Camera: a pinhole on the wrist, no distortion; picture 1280 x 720 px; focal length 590.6 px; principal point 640.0 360.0 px. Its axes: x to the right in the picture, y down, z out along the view. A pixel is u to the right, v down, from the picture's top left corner.
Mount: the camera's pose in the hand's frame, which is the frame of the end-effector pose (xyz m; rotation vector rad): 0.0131 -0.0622 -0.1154 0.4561 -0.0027 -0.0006
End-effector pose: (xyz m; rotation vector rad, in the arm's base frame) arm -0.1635 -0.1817 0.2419 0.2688 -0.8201 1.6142
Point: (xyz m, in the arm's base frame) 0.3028 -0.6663 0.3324
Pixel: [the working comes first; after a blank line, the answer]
In the camera's frame: -0.4378 -0.2021 0.5058

129 124
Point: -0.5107 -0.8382 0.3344
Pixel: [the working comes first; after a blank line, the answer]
In the camera's frame: -0.3822 0.6266 0.4678

outside the picture
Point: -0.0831 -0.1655 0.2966
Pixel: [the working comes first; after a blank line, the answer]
In the camera's frame: 0.0138 0.0249 0.1245

706 478
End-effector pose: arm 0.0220 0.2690 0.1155 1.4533 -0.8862 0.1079
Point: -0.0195 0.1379 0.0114
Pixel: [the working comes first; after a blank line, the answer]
In the camera's frame: -0.0434 0.0972 0.2457

536 594
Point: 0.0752 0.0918 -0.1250
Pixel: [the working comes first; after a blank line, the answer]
In the camera's frame: -0.0362 -0.0500 0.3351

576 272
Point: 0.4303 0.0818 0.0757
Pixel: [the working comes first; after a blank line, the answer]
In the camera's frame: 0.3282 -0.1648 0.1917

outside the picture
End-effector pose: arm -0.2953 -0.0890 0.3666 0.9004 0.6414 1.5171
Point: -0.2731 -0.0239 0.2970
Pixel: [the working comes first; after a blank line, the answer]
In the camera's frame: 0.0387 0.0243 0.0874

901 524
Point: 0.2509 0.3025 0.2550
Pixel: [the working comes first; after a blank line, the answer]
In the camera's frame: 0.3526 -0.1451 0.5931

991 216
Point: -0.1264 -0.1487 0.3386
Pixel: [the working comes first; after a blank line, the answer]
In the camera's frame: -0.0765 0.0672 0.2414

453 525
